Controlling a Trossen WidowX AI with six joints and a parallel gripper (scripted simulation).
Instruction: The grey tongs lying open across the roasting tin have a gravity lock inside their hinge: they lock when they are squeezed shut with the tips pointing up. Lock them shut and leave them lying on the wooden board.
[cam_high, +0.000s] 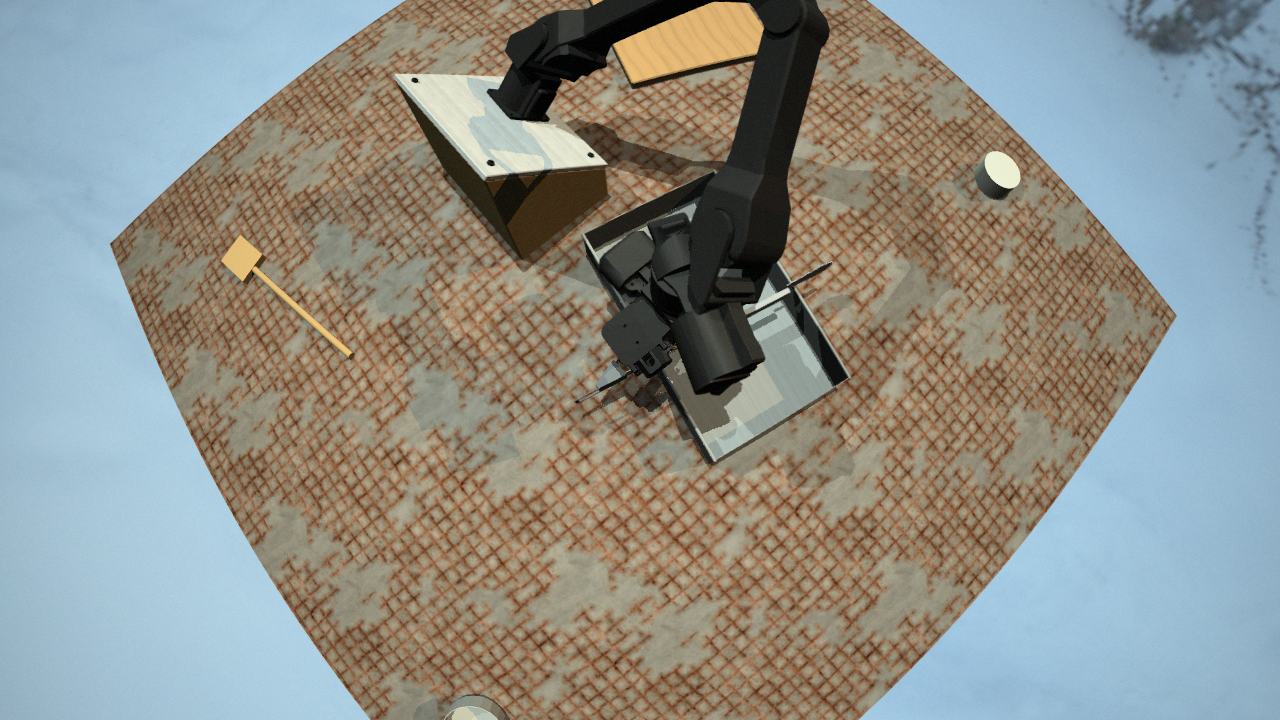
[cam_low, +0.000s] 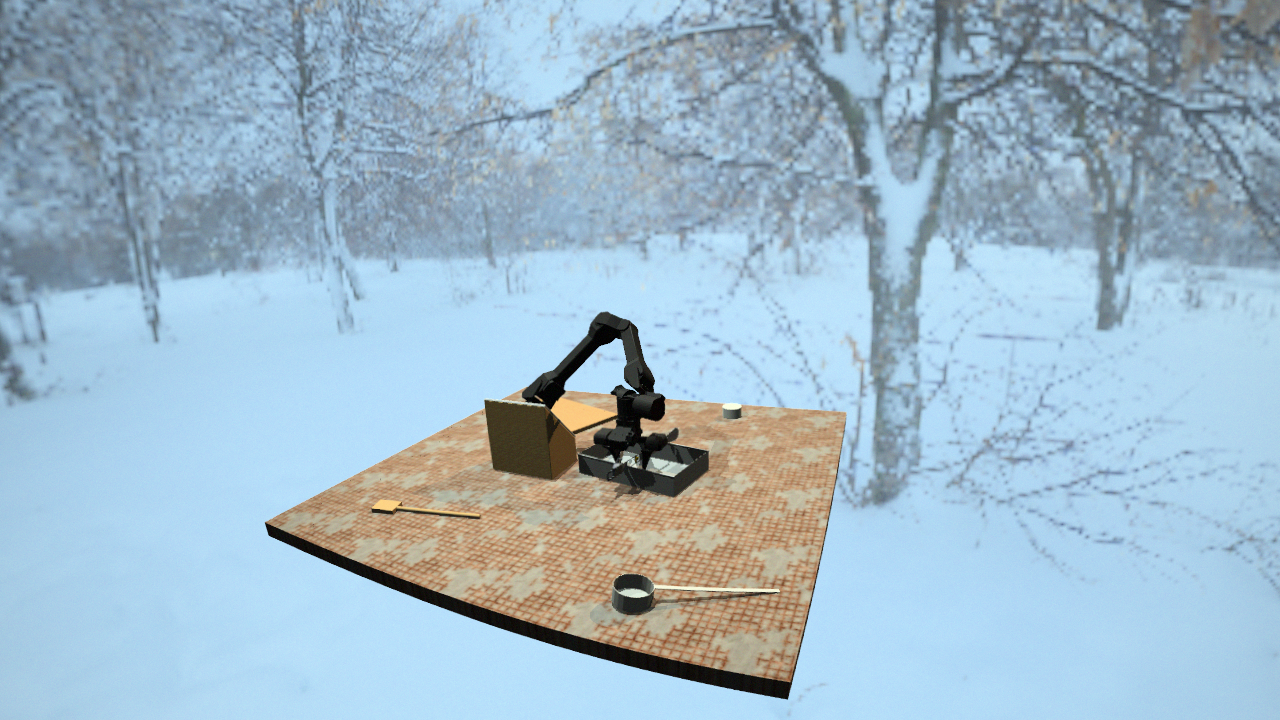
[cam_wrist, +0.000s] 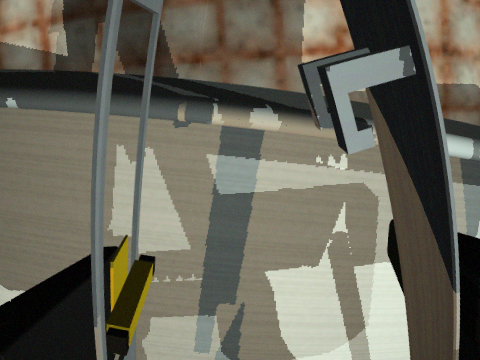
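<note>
My gripper tip is now 60 mm to the right of the grey roasting tin and 10 mm short of it. Round my gripper tip: wooden board (480 mm behind, 350 mm to the left, 20 mm below); then small white cylinder (560 mm to the left, 90 mm ahead, 10 mm below); then yellow piece (40 mm above, 20 mm ahead, 10 mm to the right).
</note>
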